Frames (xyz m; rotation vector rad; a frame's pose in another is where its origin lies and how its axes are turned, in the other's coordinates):
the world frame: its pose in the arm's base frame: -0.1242 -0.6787 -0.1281 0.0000 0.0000 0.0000
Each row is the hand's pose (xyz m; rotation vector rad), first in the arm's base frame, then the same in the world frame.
Working: the arm's base frame: its pose in the world frame: 0.1242 0.6787 0.1281 0.0000 0.0000 0.0000

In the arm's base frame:
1: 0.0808 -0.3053 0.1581 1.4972 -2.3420 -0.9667
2: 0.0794 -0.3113 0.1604 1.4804 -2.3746 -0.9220
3: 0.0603 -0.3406 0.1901 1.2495 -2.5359 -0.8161
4: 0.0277 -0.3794 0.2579 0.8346 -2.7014 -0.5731
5: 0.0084 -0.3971 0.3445 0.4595 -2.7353 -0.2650
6: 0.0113 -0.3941 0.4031 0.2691 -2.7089 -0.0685
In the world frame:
1: 0.2050 0.3734 0.2862 1.4972 -2.3420 -0.9667
2: 0.2036 0.3674 0.2885 1.4804 -2.3746 -0.9220
3: 0.1845 0.3381 0.3182 1.2495 -2.5359 -0.8161
4: 0.1519 0.2993 0.3860 0.8346 -2.7014 -0.5731
5: 0.1326 0.2816 0.4726 0.4595 -2.7353 -0.2650
6: 0.1355 0.2846 0.5312 0.2691 -2.7089 -0.0685

